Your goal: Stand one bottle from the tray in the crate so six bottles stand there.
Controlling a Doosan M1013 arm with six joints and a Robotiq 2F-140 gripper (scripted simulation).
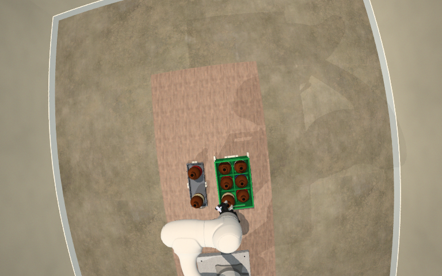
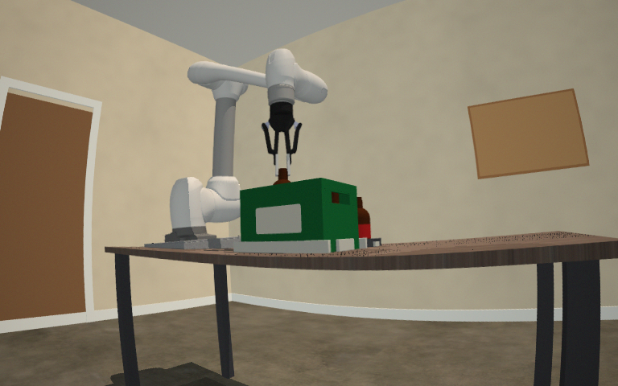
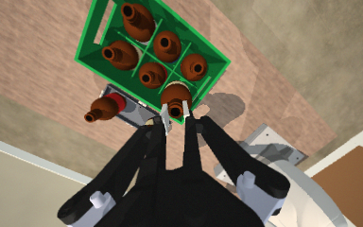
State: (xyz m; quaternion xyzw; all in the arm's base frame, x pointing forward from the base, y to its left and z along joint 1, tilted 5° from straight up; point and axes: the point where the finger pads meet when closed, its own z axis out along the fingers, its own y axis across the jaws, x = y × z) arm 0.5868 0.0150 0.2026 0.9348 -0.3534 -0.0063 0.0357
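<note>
Now: the green crate 9 cm ahead of my hand, 4 cm to the right of it and 18 cm below it. Round my hand: grey tray (6 cm ahead, 19 cm to the left, 25 cm below).
</note>
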